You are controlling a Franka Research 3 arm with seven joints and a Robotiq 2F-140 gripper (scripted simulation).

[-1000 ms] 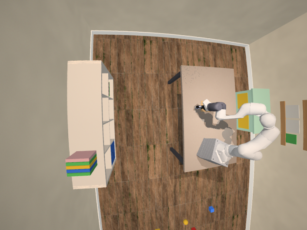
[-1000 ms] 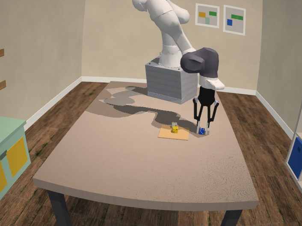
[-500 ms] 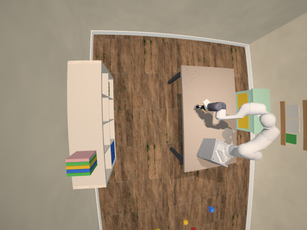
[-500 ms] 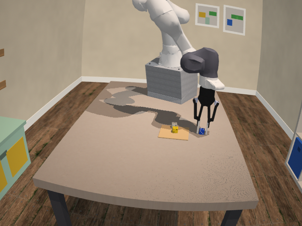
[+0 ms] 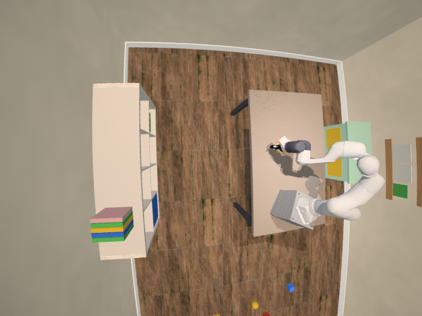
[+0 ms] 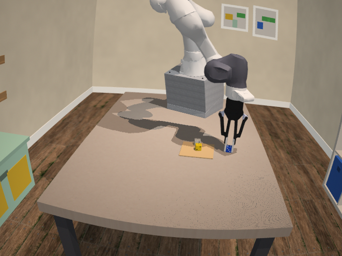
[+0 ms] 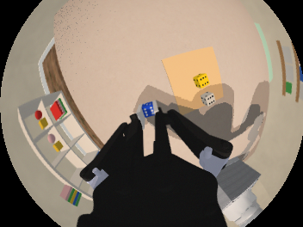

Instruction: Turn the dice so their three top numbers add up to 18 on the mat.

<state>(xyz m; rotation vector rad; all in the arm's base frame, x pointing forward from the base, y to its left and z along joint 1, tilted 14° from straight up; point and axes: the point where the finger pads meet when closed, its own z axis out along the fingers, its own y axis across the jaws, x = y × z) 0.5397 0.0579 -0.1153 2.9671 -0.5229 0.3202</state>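
My hand is 20 mm past the yellow die, 130 mm to the left of it and 20 mm above it. Also, from my hand: blue die: 20 mm below; white die: 60 mm behind, 130 mm to the right, 20 mm below; mat: 20 mm behind, 140 mm to the right, 30 mm below.
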